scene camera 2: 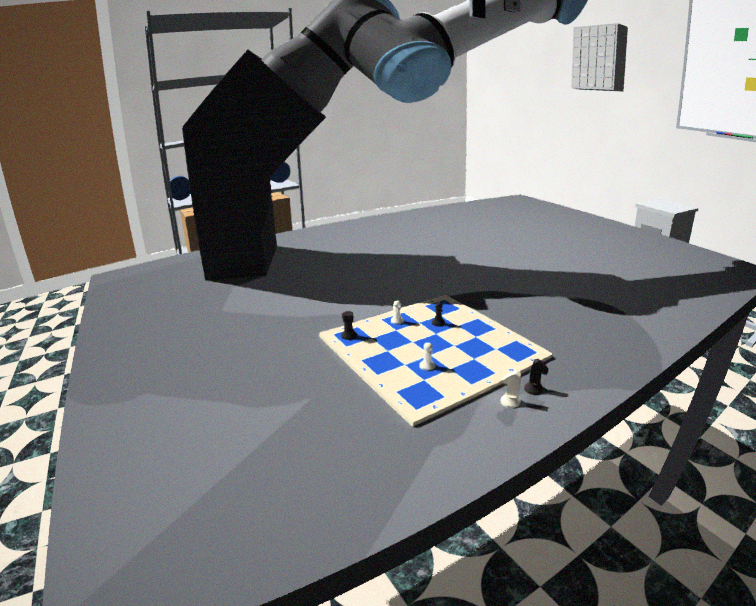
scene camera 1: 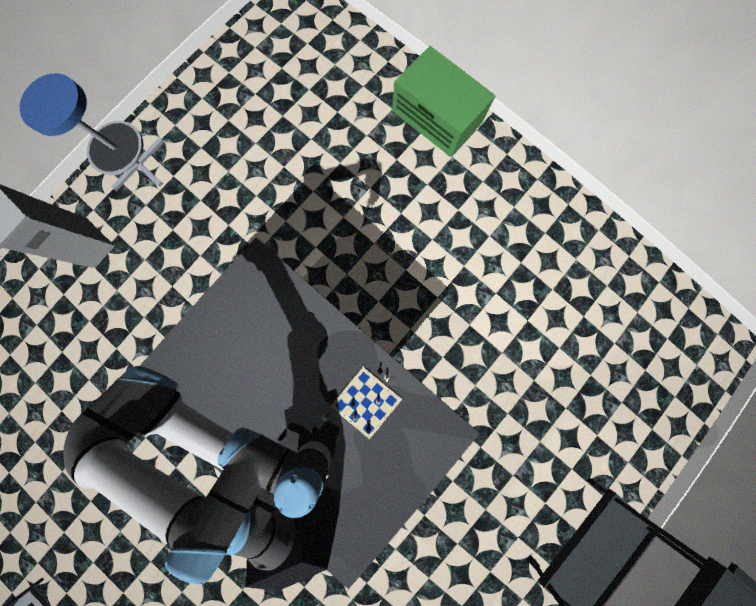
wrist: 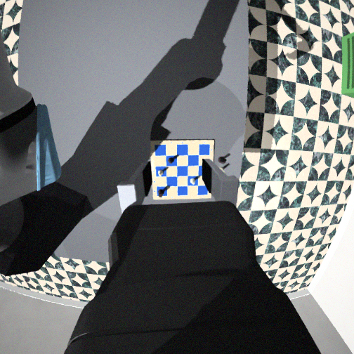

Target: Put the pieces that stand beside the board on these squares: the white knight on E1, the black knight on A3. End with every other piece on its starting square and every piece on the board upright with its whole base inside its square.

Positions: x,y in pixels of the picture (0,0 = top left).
board: scene camera 2; scene camera 1; wrist 187,155
same spot on board: (scene camera 1: 365,389) = (scene camera 2: 477,348)
